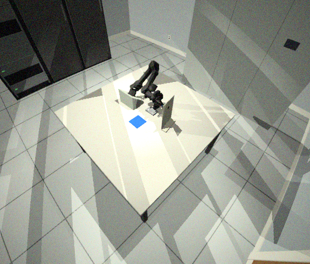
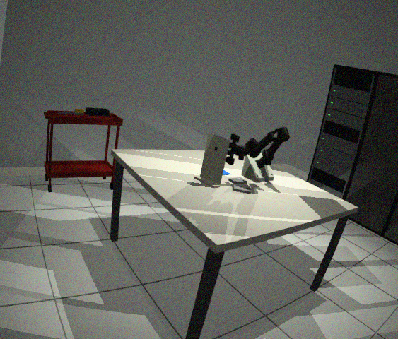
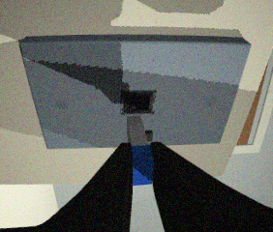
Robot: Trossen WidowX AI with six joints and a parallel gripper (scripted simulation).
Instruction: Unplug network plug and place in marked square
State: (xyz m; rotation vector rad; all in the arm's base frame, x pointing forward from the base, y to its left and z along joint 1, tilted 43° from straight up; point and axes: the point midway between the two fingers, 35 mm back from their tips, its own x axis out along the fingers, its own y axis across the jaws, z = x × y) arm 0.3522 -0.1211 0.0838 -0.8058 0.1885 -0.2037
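Now: gripper tip 19 cm past the blue marked square, 13 cm to the left of it and 21 cm above it. Round my gripper tip: grey upright panel: 5 cm ahead, 8 cm below; network plug: right at my gripper tip.
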